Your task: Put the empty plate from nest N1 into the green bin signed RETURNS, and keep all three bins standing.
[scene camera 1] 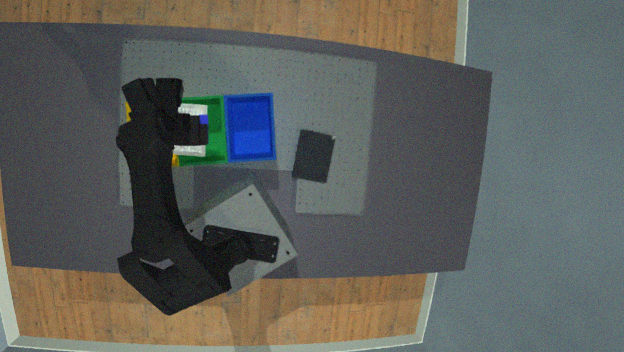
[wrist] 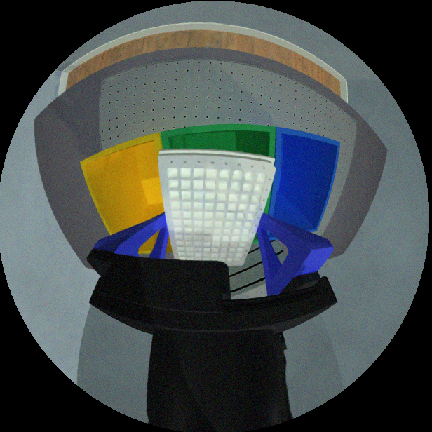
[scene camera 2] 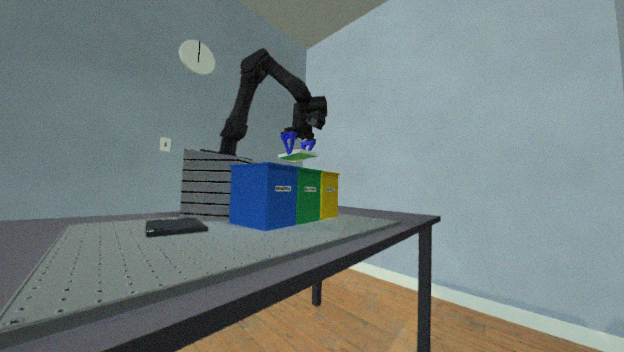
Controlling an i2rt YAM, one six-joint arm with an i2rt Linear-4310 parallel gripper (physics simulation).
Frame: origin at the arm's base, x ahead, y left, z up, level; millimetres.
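Seen in the pictures: gripper, fingertip midpoint: (scene camera 2: 297, 156); arm's base at its link origin: (scene camera 1: 240, 243) (scene camera 2: 226, 157).
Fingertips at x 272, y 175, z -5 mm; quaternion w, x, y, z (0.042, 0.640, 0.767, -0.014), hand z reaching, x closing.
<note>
Offsets run from my fingertips to a thing's top centre. Level surfaces: height alone.
My gripper (scene camera 2: 298, 148) (wrist: 212, 216) is shut on the long edges of the white empty plate @(dz +19, dx -3, dy +0 mm) (scene camera 1: 194, 150) (scene camera 2: 298, 156) (wrist: 215, 200), one blue finger on each side. The plate is about level and hangs a little above the rim of the green bin @(dz -50, dx -2, dy -19 mm) (scene camera 1: 215, 158) (scene camera 2: 308, 207) (wrist: 220, 128), with a small gap. In the wrist view it covers most of that bin's opening. The blue bin @(dz -50, dx +30, dy -147 mm) (scene camera 1: 274, 127) (scene camera 2: 250, 195) (wrist: 305, 190) and the yellow bin @(dz -50, dx -34, dy +108 mm) (scene camera 1: 128, 111) (scene camera 2: 329, 200) (wrist: 125, 185) stand upright on either side. The bin signs are too blurred to read.
A dark flat block @(dz -215, dx -22, dy -368 mm) (scene camera 1: 314, 156) (scene camera 2: 176, 227) lies on the perforated board @(dz -230 mm) (scene camera 1: 340, 100) (scene camera 2: 215, 260) (wrist: 200, 95), beyond the blue bin. The grey ribbed pedestal (scene camera 1: 235, 207) (scene camera 2: 206, 182) under my arm stands close behind the bins. My arm hides much of the yellow bin from above.
</note>
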